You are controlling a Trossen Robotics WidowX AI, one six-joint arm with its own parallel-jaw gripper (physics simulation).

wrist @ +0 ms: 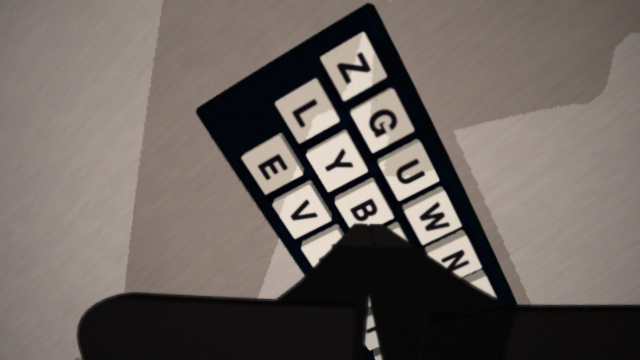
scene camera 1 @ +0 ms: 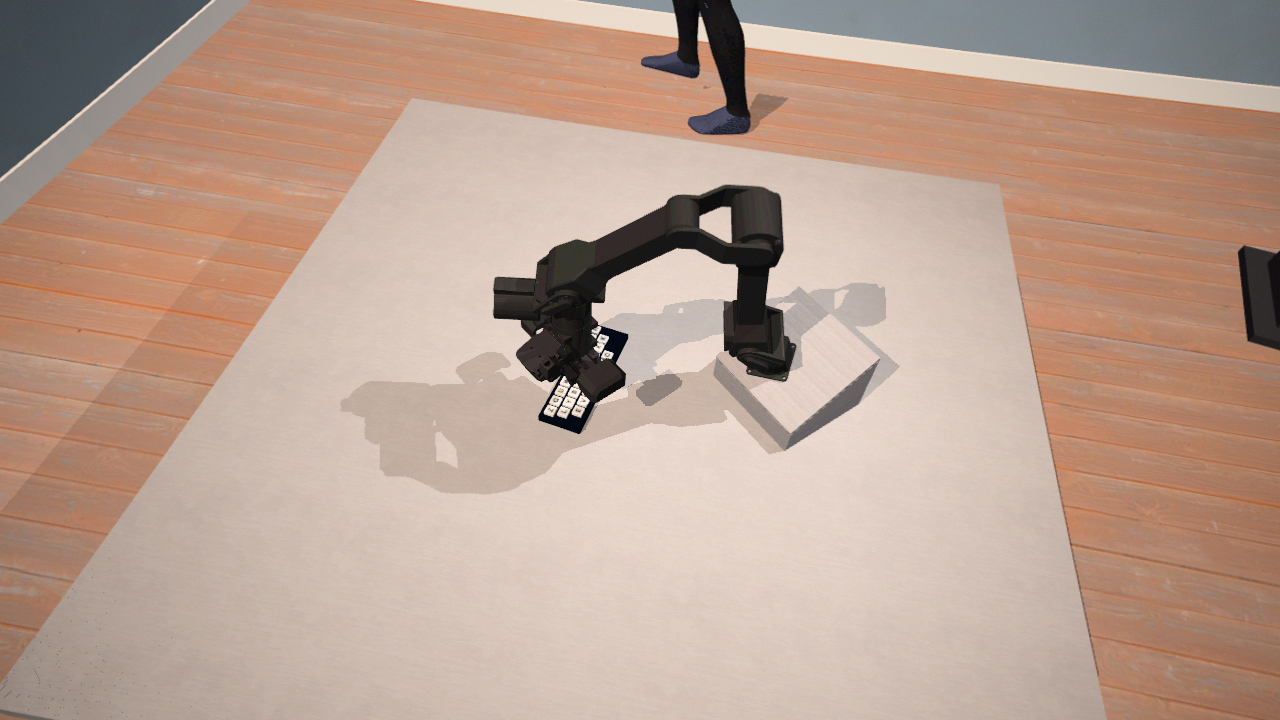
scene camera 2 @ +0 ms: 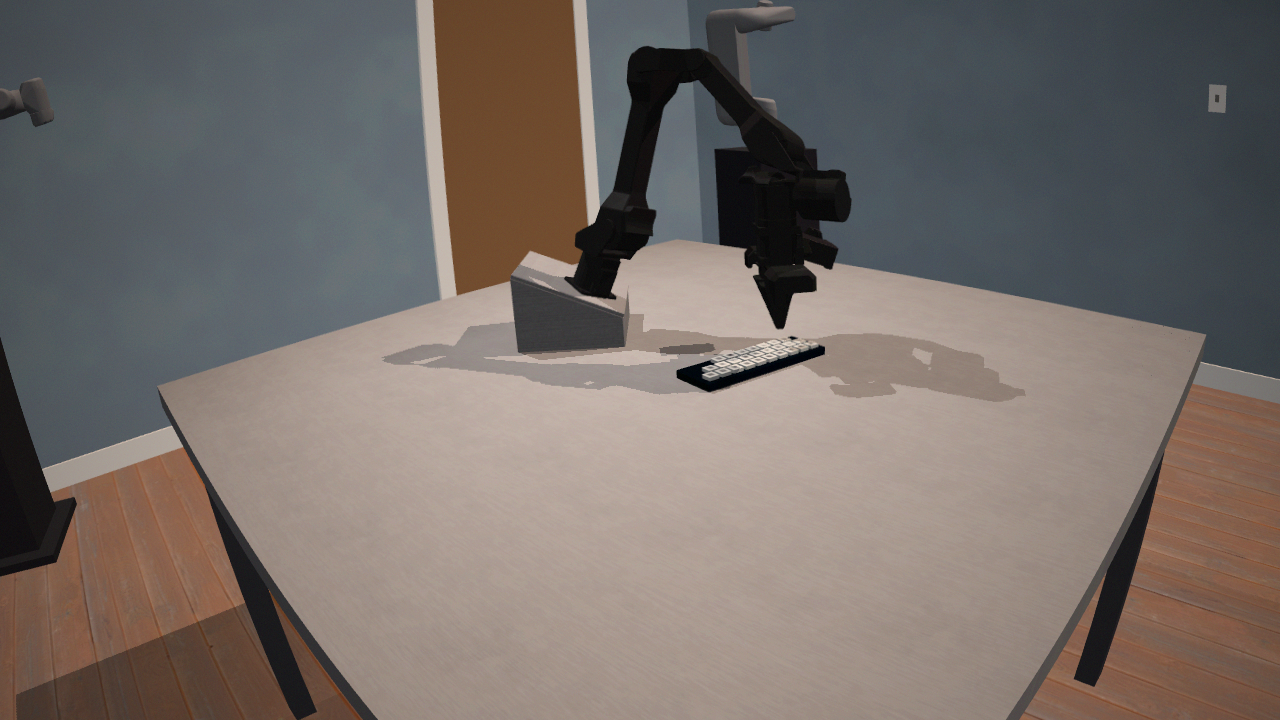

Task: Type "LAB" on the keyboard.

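Pixels of known places: gripper, fingertip midpoint: (wrist: 367, 238) (scene camera 1: 572, 383) (scene camera 2: 779, 328); arm's base, link origin: (scene camera 1: 771, 359) (scene camera 2: 589, 289).
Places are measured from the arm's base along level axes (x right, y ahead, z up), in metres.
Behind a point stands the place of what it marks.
Note:
A dark keyboard (scene camera 1: 547, 420) @[x -0.212, y 0.285, z -0.066 m] (scene camera 2: 691, 375) @[x -0.002, y 0.273, z -0.064 m] (wrist: 235, 107) @[x -0.203, y 0.245, z -0.064 m] with white letter keys lies flat on the table. In the wrist view the L key (wrist: 307, 111) @[x -0.191, y 0.268, z -0.059 m] is in the middle row near the keyboard's far end, with the Y key (wrist: 337, 161) @[x -0.171, y 0.269, z -0.059 m] and the B key (wrist: 363, 205) @[x -0.152, y 0.270, z -0.059 m] after it in the same row. The A key cannot be made out in any view. My gripper (scene camera 2: 781, 325) @[x -0.153, y 0.270, z -0.032 m] (wrist: 367, 238) @[x -0.153, y 0.270, z -0.032 m] is shut and empty. Its tips are above the keyboard, apart from the keys in scene camera 2. In the wrist view they overlap the lower edge of the B key and hide the keys behind them.
The arm's base stands on a grey wedge-shaped block (scene camera 1: 810, 394) @[x -0.041, y -0.074, z 0.002 m] (scene camera 2: 568, 317) @[x 0.059, y 0.042, z -0.025 m] beside the keyboard, on the table (scene camera 1: 626, 582) @[x -0.394, y 0.069, z -0.075 m] (scene camera 2: 626, 537) @[x 0.249, y 0.549, z -0.075 m]. A person's legs (scene camera 1: 723, 62) show on the floor behind the table. The Z key (wrist: 353, 66) @[x -0.197, y 0.287, z -0.058 m], G key (wrist: 382, 120) @[x -0.177, y 0.288, z -0.059 m] and E key (wrist: 272, 164) @[x -0.180, y 0.248, z -0.058 m] surround the L and Y keys.

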